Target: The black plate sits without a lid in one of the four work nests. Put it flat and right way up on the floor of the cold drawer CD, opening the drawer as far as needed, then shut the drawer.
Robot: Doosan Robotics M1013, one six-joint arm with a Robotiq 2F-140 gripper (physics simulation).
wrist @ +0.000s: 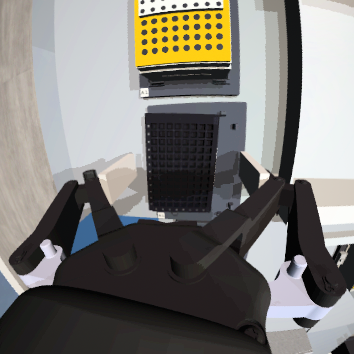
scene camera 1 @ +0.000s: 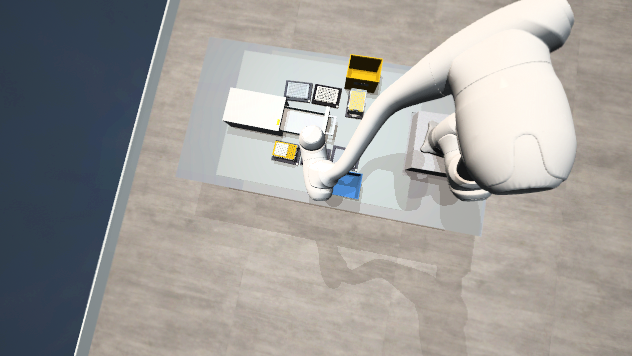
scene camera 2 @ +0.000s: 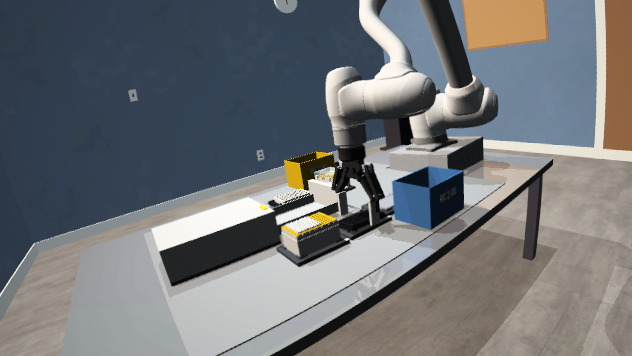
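The black plate, without a lid, lies in a dark nest, close to the nest's left edge in the wrist view. My gripper is open and empty. It points down, its pale fingertips low on either side of the plate, with gaps in the wrist view. The arm hides plate and gripper in scene camera 1. The white drawer stands open from its white housing. Its bare light floor shows in scene camera 1. No CD label is readable.
A yellow-and-white tip box stands beside the plate's nest. A blue bin stands on the other side. Two plates, a yellow-topped box and a yellow bin are behind the drawer.
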